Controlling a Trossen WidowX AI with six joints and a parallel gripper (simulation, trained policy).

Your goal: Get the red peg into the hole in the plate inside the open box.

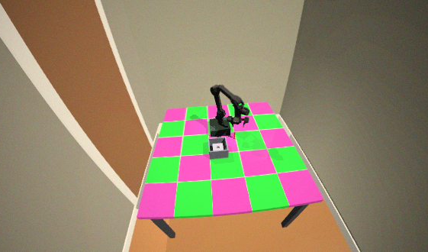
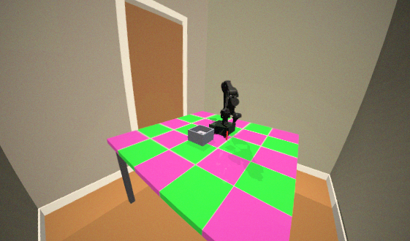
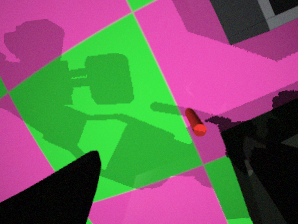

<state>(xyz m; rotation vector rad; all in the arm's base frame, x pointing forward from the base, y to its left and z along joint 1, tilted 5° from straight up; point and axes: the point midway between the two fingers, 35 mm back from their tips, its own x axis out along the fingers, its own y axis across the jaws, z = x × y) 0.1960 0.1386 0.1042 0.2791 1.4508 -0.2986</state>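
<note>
The red peg is 120 mm below my gripper tip, 30 mm behind it and 20 mm to the right of it. Round my gripper tip: grey box: 190 mm to the right, 140 mm below, 110 mm ahead; light grey plate: 190 mm to the right, 120 mm below, 110 mm ahead.
</note>
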